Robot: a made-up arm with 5 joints.
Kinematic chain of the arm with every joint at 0, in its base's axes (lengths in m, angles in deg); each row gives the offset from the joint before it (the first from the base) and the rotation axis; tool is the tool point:
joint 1: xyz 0 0 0.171 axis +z
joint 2: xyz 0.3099 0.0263 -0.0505 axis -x
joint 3: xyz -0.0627 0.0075 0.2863 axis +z
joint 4: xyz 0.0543 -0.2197 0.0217 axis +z
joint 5: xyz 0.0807 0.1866 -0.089 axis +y
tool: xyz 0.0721 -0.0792 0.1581
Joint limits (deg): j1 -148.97..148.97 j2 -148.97..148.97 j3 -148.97..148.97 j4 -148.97..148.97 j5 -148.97..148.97
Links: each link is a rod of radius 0.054 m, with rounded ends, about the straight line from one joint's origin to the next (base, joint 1, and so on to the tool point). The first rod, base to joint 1, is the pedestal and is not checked.
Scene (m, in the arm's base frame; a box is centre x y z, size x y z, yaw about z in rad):
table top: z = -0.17
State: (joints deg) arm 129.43 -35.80 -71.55 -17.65 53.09
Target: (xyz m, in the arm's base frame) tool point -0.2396 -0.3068 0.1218
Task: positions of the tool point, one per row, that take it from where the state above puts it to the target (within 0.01 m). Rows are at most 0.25 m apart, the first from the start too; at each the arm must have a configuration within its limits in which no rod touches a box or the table.
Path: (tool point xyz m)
1: 0.2817 0.2668 0.2105
2: 0.2807 0.1064 0.2994
3: 0.2067 -0.0620 0.3513
4: 0.0735 -0.2060 0.3414
5: -0.0882 -0.2946 0.2610
6: -0.2396 -0.3068 0.1218

